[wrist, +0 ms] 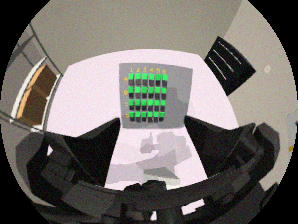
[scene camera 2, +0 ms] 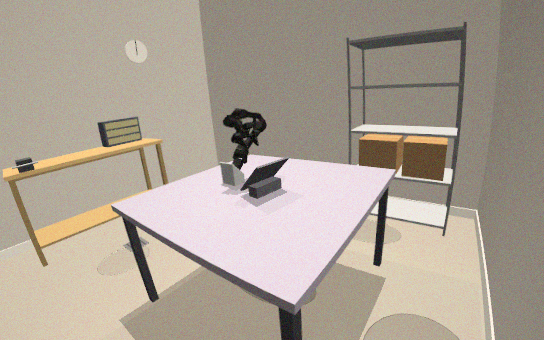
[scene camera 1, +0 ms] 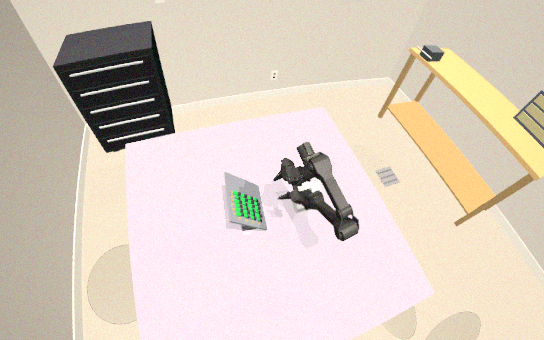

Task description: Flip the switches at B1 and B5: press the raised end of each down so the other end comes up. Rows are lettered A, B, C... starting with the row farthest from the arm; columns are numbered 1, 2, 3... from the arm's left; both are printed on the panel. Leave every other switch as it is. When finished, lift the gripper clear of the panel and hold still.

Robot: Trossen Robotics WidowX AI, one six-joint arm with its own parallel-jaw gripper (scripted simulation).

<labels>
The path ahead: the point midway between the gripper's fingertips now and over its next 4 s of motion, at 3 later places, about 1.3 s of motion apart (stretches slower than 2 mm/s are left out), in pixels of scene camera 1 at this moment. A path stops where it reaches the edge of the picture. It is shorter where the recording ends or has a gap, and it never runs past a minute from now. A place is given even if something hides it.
My gripper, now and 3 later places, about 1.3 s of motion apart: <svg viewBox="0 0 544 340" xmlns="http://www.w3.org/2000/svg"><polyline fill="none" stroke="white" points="275,189 250,213 246,215 250,212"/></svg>
</labels>
